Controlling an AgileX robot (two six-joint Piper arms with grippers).
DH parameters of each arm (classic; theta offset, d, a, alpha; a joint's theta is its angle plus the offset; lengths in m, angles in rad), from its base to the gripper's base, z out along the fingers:
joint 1: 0 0.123 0 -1.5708
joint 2: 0.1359 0 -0.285 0
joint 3: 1.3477 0 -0.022 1.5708
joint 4: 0 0.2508 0 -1.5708
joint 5: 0 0 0.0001 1.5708
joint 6: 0 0.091 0 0
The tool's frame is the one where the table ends.
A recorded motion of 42 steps. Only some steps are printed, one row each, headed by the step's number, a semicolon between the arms.
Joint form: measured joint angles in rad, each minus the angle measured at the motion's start. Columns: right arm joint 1, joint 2, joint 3, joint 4, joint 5, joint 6; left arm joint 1, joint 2, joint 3, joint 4, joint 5, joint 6.
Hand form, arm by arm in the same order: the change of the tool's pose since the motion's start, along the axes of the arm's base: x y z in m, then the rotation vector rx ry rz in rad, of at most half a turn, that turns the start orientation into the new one. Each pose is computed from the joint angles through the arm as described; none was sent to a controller.
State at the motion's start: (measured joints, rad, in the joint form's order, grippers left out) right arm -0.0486 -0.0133 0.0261 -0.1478 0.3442 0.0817; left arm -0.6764 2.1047 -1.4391 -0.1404 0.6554 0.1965
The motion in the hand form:
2: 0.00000 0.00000 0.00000 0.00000 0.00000 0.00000; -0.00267 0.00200 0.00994 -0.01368 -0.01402 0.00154
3: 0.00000 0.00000 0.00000 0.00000 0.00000 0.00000; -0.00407 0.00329 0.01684 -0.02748 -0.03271 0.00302
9: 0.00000 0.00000 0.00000 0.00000 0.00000 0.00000; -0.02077 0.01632 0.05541 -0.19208 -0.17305 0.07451
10: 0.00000 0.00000 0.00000 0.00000 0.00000 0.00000; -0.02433 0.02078 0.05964 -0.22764 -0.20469 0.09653
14: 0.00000 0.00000 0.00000 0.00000 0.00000 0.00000; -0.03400 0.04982 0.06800 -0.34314 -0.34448 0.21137
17: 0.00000 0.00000 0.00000 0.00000 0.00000 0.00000; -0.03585 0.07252 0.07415 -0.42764 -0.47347 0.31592
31: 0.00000 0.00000 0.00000 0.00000 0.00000 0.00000; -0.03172 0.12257 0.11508 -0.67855 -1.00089 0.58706
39: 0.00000 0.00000 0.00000 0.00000 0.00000 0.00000; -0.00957 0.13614 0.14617 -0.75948 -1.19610 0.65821
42: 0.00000 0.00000 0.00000 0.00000 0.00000 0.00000; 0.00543 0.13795 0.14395 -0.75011 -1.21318 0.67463
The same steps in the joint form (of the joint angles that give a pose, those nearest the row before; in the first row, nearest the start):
2: 0.0000 0.0000 0.0000 0.0000 0.0000 0.0000; 0.0000 -0.0312 0.0137 -0.0024 -0.0020 0.0000
3: 0.0000 0.0000 0.0000 0.0000 0.0000 0.0000; 0.0000 -0.0533 0.0249 -0.0024 -0.0145 0.0000
9: 0.0000 0.0000 0.0000 0.0000 0.0000 0.0000; 0.0000 -0.2208 0.1707 -0.0655 -0.2092 -0.0107
10: 0.0000 0.0000 0.0000 0.0000 0.0000 0.0000; 0.0022 -0.2523 0.2115 -0.0829 -0.2666 -0.0111
14: 0.0000 0.0000 0.0000 0.0000 0.0000 0.0000; 0.0358 -0.3670 0.3899 -0.1394 -0.5170 -0.0132
17: 0.0000 0.0000 0.0000 0.0000 0.0000 0.0000; 0.0686 -0.4310 0.4978 -0.1875 -0.7201 -0.0133
31: 0.0000 0.0000 0.0000 0.0000 0.0000 0.0000; 0.1269 -0.5265 0.6489 -0.3069 -1.3759 -0.0133
39: 0.0000 0.0000 0.0000 0.0000 0.0000 0.0000; 0.1833 -0.5017 0.5556 -0.3027 -1.5139 -0.0235
42: 0.0000 0.0000 0.0000 0.0000 0.0000 0.0000; 0.2081 -0.4537 0.5090 -0.2960 -1.5215 -0.0277

